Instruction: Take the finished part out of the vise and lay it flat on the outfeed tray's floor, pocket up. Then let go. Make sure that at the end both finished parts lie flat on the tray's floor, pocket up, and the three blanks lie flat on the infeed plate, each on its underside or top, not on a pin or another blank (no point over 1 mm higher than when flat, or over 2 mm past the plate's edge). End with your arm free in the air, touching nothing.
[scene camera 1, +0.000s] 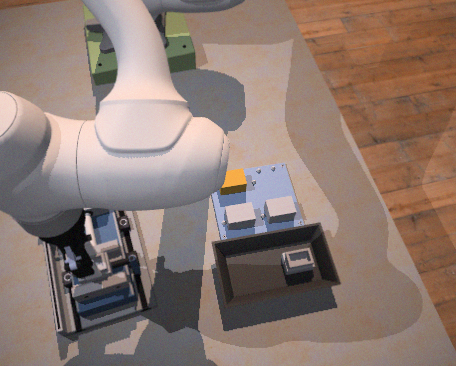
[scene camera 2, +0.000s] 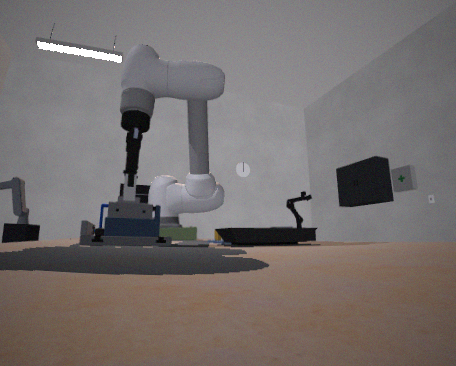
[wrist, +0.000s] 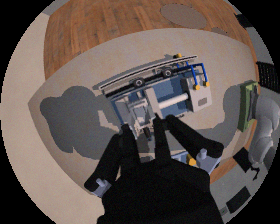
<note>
In view: my gripper (scene camera 1: 92, 265).
My gripper is seen too in scene camera 2 (scene camera 2: 128, 201) and in the wrist view (wrist: 141, 114).
</note>
